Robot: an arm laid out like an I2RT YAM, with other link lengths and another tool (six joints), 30 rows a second.
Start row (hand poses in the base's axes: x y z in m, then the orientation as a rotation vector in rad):
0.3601, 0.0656, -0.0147, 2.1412, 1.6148, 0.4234
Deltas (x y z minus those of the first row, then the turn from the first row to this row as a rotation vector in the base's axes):
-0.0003, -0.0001, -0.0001, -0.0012, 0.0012, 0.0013
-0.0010, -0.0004, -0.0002, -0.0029, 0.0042, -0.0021
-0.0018, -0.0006, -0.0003, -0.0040, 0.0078, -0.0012
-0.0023, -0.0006, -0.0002, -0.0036, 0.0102, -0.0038
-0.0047, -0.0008, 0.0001, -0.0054, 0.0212, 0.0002
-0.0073, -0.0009, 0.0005, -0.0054, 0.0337, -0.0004
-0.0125, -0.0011, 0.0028, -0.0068, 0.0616, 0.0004
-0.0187, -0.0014, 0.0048, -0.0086, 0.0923, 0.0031
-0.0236, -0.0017, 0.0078, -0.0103, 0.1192, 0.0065
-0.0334, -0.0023, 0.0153, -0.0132, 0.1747, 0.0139
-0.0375, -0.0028, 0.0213, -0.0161, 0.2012, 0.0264
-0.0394, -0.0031, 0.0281, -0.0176, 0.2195, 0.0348
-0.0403, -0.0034, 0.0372, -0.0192, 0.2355, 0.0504
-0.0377, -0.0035, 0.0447, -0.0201, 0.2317, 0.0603
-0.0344, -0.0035, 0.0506, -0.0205, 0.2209, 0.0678
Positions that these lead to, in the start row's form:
0.3598, 0.0655, -0.0148, 2.1400, 1.6168, 0.4215
0.3591, 0.0652, -0.0149, 2.1429, 1.6143, 0.4159
0.3583, 0.0650, -0.0150, 2.1433, 1.6172, 0.4116
0.3578, 0.0650, -0.0149, 2.1468, 1.6156, 0.4087
0.3554, 0.0648, -0.0146, 2.1485, 1.6258, 0.3972
0.3528, 0.0647, -0.0142, 2.1556, 1.6319, 0.3844
0.3476, 0.0645, -0.0119, 2.1687, 1.6475, 0.3548
0.3414, 0.0642, -0.0099, 2.1813, 1.6666, 0.3223
0.3365, 0.0639, -0.0069, 2.1912, 1.6844, 0.2936
0.3267, 0.0633, 0.0006, 2.2110, 1.7213, 0.2344
0.3226, 0.0628, 0.0066, 2.2122, 1.7489, 0.2071
0.3207, 0.0625, 0.0134, 2.2133, 1.7677, 0.1884
0.3198, 0.0622, 0.0225, 2.2076, 1.7937, 0.1743
0.3224, 0.0621, 0.0300, 2.1975, 1.8032, 0.1807
0.3257, 0.0621, 0.0359, 2.1864, 1.8063, 0.1945

